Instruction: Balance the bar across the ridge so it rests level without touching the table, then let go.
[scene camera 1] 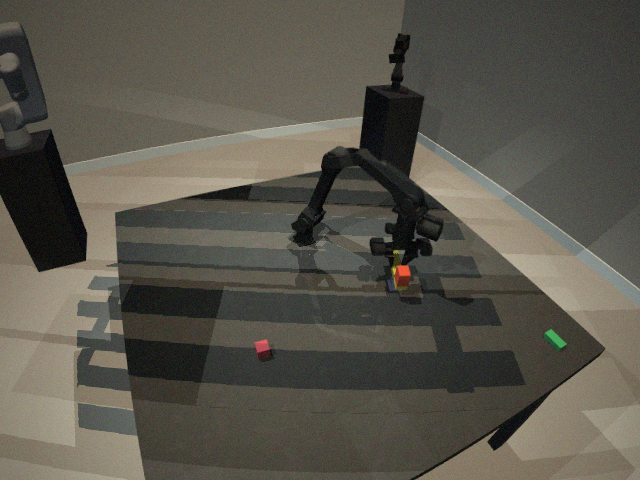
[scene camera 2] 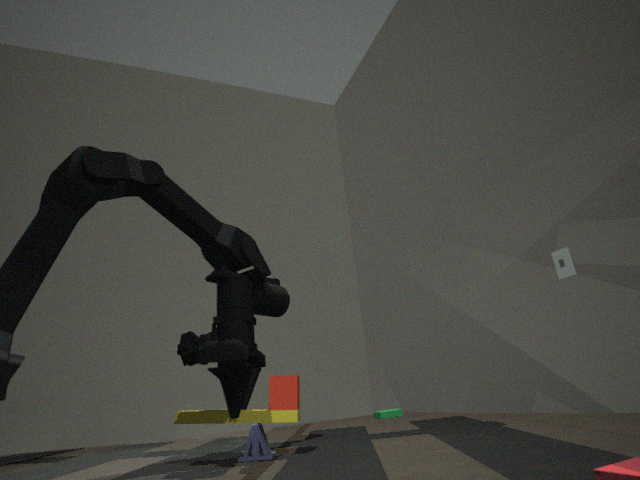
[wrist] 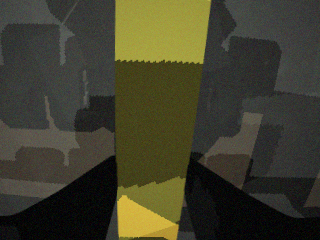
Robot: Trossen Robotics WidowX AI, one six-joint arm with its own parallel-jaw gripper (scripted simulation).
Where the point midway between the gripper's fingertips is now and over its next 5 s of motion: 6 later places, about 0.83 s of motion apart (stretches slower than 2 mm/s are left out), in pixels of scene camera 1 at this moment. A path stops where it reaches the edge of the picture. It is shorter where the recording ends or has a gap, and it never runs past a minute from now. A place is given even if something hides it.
My gripper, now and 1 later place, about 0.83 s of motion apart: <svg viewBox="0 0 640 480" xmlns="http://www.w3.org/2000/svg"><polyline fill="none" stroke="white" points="396,267 401,243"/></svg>
